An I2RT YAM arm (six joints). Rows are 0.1 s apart.
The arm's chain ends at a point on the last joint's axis. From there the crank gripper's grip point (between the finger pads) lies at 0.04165 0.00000 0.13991 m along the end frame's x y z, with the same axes.
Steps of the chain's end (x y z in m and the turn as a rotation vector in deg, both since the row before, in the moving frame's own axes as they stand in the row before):
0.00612 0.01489 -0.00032 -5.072 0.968 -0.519
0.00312 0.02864 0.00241 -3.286 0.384 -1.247
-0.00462 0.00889 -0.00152 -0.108 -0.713 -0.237
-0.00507 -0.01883 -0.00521 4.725 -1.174 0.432
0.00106 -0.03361 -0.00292 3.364 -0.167 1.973
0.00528 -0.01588 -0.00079 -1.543 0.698 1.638
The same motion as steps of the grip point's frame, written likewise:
0.00853 0.02684 -0.00157 -5.072 0.968 -0.519
0.00413 0.03573 0.00192 -3.286 0.384 -1.247
-0.00636 0.00899 -0.00101 -0.108 -0.713 -0.237
-0.00790 -0.03009 -0.00485 4.725 -1.174 0.432
0.00077 -0.04040 -0.00300 3.364 -0.167 1.973
0.00691 -0.01091 -0.00137 -1.543 0.698 1.638

